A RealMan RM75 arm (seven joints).
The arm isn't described. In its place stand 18 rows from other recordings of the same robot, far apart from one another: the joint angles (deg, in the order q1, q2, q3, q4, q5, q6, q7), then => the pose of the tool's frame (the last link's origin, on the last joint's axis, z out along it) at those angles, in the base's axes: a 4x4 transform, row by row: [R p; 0 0 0 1], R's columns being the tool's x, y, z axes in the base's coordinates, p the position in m.
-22.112, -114.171, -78.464, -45.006, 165.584, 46.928, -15.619 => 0.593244 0.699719 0.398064 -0.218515; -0.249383 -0.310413 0.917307 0.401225; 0.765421 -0.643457 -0.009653 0.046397; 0 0 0 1
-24.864, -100.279, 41.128, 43.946, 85.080, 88.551, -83.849 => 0.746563 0.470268 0.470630 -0.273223; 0.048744 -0.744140 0.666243 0.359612; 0.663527 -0.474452 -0.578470 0.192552; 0 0 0 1
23.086, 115.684, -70.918, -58.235, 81.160, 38.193, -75.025 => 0.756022 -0.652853 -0.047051 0.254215; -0.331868 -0.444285 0.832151 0.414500; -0.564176 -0.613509 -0.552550 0.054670; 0 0 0 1
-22.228, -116.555, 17.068, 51.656, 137.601, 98.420, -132.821 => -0.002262 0.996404 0.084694 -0.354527; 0.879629 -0.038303 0.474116 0.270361; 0.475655 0.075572 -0.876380 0.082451; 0 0 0 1
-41.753, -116.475, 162.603, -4.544, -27.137, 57.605, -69.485 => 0.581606 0.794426 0.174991 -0.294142; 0.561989 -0.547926 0.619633 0.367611; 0.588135 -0.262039 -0.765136 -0.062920; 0 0 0 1
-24.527, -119.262, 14.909, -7.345, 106.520, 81.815, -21.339 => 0.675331 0.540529 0.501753 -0.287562; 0.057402 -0.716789 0.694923 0.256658; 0.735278 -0.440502 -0.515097 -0.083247; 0 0 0 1
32.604, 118.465, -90.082, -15.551, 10.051, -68.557, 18.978 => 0.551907 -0.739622 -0.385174 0.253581; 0.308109 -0.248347 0.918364 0.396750; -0.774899 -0.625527 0.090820 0.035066; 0 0 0 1
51.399, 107.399, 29.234, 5.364, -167.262, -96.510, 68.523 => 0.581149 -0.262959 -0.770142 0.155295; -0.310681 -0.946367 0.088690 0.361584; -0.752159 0.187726 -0.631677 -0.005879; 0 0 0 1
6.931, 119.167, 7.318, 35.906, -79.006, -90.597, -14.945 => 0.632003 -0.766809 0.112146 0.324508; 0.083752 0.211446 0.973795 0.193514; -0.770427 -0.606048 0.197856 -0.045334; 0 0 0 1
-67.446, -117.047, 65.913, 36.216, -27.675, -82.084, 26.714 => 0.604488 0.656085 -0.451826 -0.114615; 0.761695 -0.642115 0.086657 0.427110; -0.233270 -0.396537 -0.887887 -0.035707; 0 0 0 1
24.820, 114.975, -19.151, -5.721, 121.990, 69.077, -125.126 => 0.203424 -0.978122 -0.043543 0.380971; 0.094406 -0.024671 0.995228 0.329974; -0.974529 -0.206564 0.087322 0.074686; 0 0 0 1
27.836, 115.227, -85.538, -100.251, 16.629, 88.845, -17.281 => 0.734115 -0.397776 0.550318 0.163996; -0.675290 -0.512571 0.530334 0.354100; 0.071123 -0.760950 -0.644900 0.068997; 0 0 0 1
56.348, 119.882, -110.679, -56.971, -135.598, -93.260, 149.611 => 0.673837 -0.289469 0.679817 0.121611; -0.248094 -0.955288 -0.160853 0.309714; 0.695983 -0.060270 -0.715524 -0.101014; 0 0 0 1
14.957, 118.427, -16.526, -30.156, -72.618, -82.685, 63.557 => 0.420344 -0.865223 -0.273314 0.371192; 0.167510 -0.222043 0.960540 0.279054; -0.891769 -0.449540 0.051599 0.128568; 0 0 0 1
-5.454, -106.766, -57.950, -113.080, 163.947, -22.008, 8.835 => 0.922275 0.264136 0.282208 -0.079900; -0.049687 -0.643028 0.764229 0.286049; 0.383328 -0.718852 -0.579924 0.008731; 0 0 0 1
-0.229, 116.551, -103.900, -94.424, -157.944, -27.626, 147.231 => 0.953573 -0.260235 0.151578 0.214666; -0.260949 -0.462704 0.847237 0.324476; -0.150344 -0.847457 -0.509130 0.015002; 0 0 0 1
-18.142, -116.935, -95.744, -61.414, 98.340, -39.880, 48.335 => 0.453613 0.887683 0.079087 -0.241437; 0.608871 -0.373490 0.699844 0.376692; 0.650777 -0.269304 -0.709904 -0.006751; 0 0 0 1
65.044, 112.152, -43.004, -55.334, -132.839, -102.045, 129.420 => 0.887739 -0.447036 -0.109897 0.044181; -0.434934 -0.892704 0.117950 0.425136; -0.150833 -0.056911 -0.986920 0.073804; 0 0 0 1
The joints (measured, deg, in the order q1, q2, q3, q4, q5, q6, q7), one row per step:
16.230, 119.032, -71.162, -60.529, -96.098, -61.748, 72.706
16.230, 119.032, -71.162, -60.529, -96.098, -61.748, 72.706
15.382, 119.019, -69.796, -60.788, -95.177, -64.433, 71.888
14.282, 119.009, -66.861, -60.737, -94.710, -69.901, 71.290
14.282, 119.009, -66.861, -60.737, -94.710, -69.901, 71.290
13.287, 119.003, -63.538, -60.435, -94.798, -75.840, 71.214
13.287, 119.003, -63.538, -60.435, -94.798, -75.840, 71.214
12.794, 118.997, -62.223, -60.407, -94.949, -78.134, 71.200
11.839, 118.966, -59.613, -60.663, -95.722, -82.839, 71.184
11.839, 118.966, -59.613, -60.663, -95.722, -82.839, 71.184
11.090, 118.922, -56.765, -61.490, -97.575, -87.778, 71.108
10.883, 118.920, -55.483, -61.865, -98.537, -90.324, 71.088
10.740, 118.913, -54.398, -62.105, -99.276, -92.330, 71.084
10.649, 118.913, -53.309, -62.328, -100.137, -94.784, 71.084
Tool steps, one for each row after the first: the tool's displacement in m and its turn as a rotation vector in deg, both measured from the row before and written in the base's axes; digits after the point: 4 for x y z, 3 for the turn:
0.0000, 0.0000, 0.0000, 0.000, 0.000, 0.000
0.0018, -0.0061, 0.0045, -0.433, 1.400, 0.646
0.0045, -0.0116, 0.0069, -1.646, 2.320, 0.702
0.0000, 0.0000, 0.0000, 0.000, 0.000, 0.000
0.0054, -0.0131, 0.0070, -2.039, 2.434, 0.382
0.0000, 0.0000, 0.0000, 0.000, 0.000, 0.000
0.0026, -0.0057, 0.0030, -0.733, 0.831, 0.104
0.0046, -0.0118, 0.0062, -1.590, 1.161, 0.508
0.0000, 0.0000, 0.0000, 0.000, 0.000, 0.000
0.0042, -0.0118, 0.0070, -1.780, 0.067, 0.981
0.0010, -0.0057, 0.0027, -1.143, 0.051, 0.667
0.0010, -0.0045, 0.0023, -0.869, 0.098, 0.439
0.0005, -0.0055, 0.0019, -1.296, 0.171, 0.665

